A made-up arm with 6 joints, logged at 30 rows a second.
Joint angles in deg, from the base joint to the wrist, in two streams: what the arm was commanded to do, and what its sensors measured. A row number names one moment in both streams.
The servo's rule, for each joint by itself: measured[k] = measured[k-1] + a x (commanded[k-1-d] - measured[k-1]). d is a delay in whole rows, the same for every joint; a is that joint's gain. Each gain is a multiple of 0.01, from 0.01 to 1. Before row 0 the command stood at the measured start. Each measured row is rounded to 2 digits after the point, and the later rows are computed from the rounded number. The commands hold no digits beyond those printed.
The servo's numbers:
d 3
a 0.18 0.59 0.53 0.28 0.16 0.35
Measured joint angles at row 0:
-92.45, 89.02, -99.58, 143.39, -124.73, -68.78
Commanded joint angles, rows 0 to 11:
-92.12, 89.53, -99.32, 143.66, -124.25, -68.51
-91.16, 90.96, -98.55, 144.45, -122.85, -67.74
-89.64, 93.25, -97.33, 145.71, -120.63, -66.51
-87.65, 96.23, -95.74, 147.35, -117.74, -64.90
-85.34, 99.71, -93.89, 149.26, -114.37, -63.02
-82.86, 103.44, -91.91, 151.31, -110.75, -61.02
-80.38, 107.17, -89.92, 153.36, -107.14, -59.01
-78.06, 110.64, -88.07, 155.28, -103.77, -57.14
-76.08, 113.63, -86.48, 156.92, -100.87, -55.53
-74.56, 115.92, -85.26, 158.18, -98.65, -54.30
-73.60, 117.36, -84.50, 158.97, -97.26, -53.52
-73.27, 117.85, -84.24, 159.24, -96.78, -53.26
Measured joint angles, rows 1 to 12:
-92.45, 89.02, -99.58, 143.39, -124.73, -68.78
-92.45, 89.02, -99.58, 143.39, -124.73, -68.78
-92.45, 89.02, -99.58, 143.39, -124.73, -68.78
-92.39, 89.32, -99.44, 143.47, -124.65, -68.69
-92.17, 90.29, -98.97, 143.74, -124.36, -68.36
-91.71, 92.04, -98.10, 144.29, -123.76, -67.71
-90.98, 94.51, -96.85, 145.15, -122.80, -66.73
-89.96, 97.58, -95.28, 146.30, -121.45, -65.43
-88.68, 101.04, -93.49, 147.70, -119.74, -63.89
-87.19, 104.66, -91.60, 149.28, -117.72, -62.18
-85.55, 108.19, -89.73, 150.96, -115.49, -60.42
-83.85, 111.40, -88.01, 152.63, -113.15, -58.71

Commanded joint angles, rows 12 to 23:
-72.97, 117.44, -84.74, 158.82, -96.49, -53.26
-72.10, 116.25, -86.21, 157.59, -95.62, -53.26
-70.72, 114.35, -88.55, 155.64, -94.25, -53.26
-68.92, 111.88, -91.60, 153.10, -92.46, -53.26
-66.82, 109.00, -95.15, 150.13, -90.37, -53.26
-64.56, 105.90, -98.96, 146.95, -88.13, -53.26
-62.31, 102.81, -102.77, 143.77, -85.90, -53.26
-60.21, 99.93, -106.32, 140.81, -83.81, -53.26
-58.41, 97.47, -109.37, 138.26, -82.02, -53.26
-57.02, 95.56, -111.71, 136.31, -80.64, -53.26
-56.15, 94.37, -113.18, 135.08, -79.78, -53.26
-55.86, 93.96, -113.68, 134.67, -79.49, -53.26
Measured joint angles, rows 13 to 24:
-82.18, 114.07, -86.55, 154.18, -110.83, -57.17
-80.64, 116.01, -85.46, 155.52, -108.66, -55.89
-79.31, 117.10, -84.81, 156.56, -106.76, -54.97
-78.17, 117.30, -84.77, 157.19, -105.12, -54.37
-77.08, 116.68, -85.53, 157.30, -103.60, -53.98
-75.94, 115.31, -87.13, 156.84, -102.10, -53.73
-74.68, 113.29, -89.50, 155.79, -100.56, -53.57
-73.27, 110.76, -92.49, 154.21, -98.93, -53.46
-71.70, 107.89, -95.92, 152.18, -97.20, -53.39
-70.01, 104.89, -99.55, 149.83, -95.39, -53.34
-68.25, 101.96, -103.14, 147.30, -93.54, -53.31
-66.48, 99.31, -106.44, 144.77, -91.70, -53.29

